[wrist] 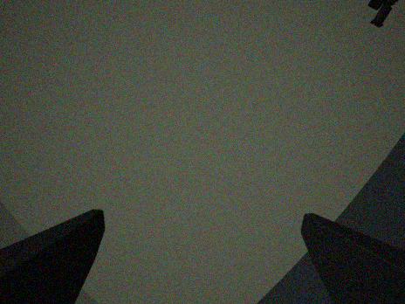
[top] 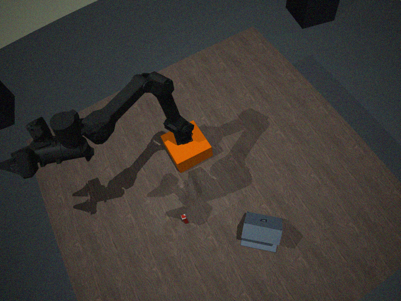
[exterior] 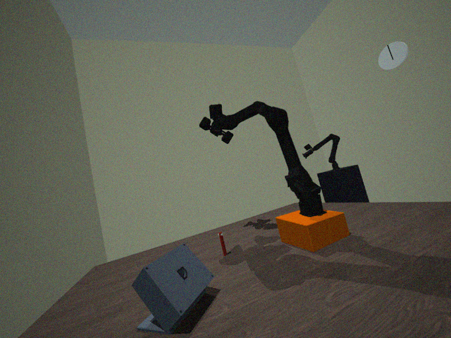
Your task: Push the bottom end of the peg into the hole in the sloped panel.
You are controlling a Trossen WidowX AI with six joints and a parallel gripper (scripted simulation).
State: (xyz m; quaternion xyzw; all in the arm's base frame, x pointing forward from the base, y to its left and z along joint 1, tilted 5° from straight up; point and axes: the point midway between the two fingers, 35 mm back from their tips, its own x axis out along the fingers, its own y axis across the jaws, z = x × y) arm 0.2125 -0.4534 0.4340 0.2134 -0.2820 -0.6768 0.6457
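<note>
The red peg lies 130 mm ahead of my gripper tip, 360 mm to the left of it and 500 mm below it. From my gripper tip the other things lie so: grey sloped panel 260 mm ahead, 610 mm to the left, 500 mm below.
</note>
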